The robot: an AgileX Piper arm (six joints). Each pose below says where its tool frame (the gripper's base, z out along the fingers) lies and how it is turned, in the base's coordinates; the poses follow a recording.
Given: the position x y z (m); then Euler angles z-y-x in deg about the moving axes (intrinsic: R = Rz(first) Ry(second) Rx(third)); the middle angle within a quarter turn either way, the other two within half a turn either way.
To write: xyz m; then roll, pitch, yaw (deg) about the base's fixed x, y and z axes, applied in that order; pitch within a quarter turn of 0, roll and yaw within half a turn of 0. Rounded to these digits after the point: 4 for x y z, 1 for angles.
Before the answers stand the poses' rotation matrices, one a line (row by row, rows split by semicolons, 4 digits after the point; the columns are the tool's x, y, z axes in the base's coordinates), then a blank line. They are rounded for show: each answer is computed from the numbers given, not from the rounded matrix.
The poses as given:
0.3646, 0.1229, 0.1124, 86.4, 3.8, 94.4
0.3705, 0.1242, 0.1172, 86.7, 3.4, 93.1
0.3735, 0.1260, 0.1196, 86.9, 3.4, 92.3
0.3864, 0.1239, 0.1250, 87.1, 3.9, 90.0
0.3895, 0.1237, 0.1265, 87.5, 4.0, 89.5
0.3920, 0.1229, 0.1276, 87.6, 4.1, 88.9
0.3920, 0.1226, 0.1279, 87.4, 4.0, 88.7
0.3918, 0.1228, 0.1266, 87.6, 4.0, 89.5
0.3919, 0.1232, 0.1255, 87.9, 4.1, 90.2
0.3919, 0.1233, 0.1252, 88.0, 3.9, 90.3
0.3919, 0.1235, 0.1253, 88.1, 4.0, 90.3
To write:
0.0627 0.0807 0.9948; 0.9958 0.0611 -0.0677; -0.0663 0.9949 -0.0766
0.0575 0.0574 0.9967; 0.9966 0.0560 -0.0607; -0.0593 0.9968 -0.0540
0.0540 0.0433 0.9976; 0.9968 0.0570 -0.0564; -0.0593 0.9974 -0.0401
0.0505 0.0034 0.9987; 0.9964 0.0679 -0.0506; -0.0680 0.9977 0.0000
0.0435 -0.0057 0.9990; 0.9966 0.0701 -0.0430; -0.0698 0.9975 0.0087
0.0418 -0.0162 0.9990; 0.9966 0.0722 -0.0405; -0.0715 0.9973 0.0191
0.0453 -0.0195 0.9988; 0.9965 0.0707 -0.0438; -0.0698 0.9973 0.0226
0.0418 -0.0058 0.9991; 0.9967 0.0701 -0.0413; -0.0698 0.9975 0.0087
0.0365 0.0061 0.9993; 0.9968 0.0713 -0.0369; -0.0715 0.9974 -0.0035
0.0348 0.0076 0.9994; 0.9971 0.0678 -0.0353; -0.0680 0.9977 -0.0052
0.0331 0.0075 0.9994; 0.9970 0.0695 -0.0335; -0.0698 0.9976 -0.0052

0.3646, 0.1229, 0.1124, 94.4, 3.8, 86.4
0.3705, 0.1242, 0.1172, 93.1, 3.4, 86.7
0.3735, 0.1260, 0.1196, 92.3, 3.4, 86.9
0.3864, 0.1239, 0.1250, 90.0, 3.9, 87.1
0.3895, 0.1237, 0.1265, 89.5, 4.0, 87.5
0.3920, 0.1229, 0.1276, 88.9, 4.1, 87.6
0.3920, 0.1226, 0.1279, 88.7, 4.0, 87.4
0.3918, 0.1228, 0.1266, 89.5, 4.0, 87.6
0.3919, 0.1232, 0.1255, 90.2, 4.1, 87.9
0.3919, 0.1233, 0.1252, 90.3, 3.9, 88.0
0.3919, 0.1235, 0.1253, 90.3, 4.0, 88.1

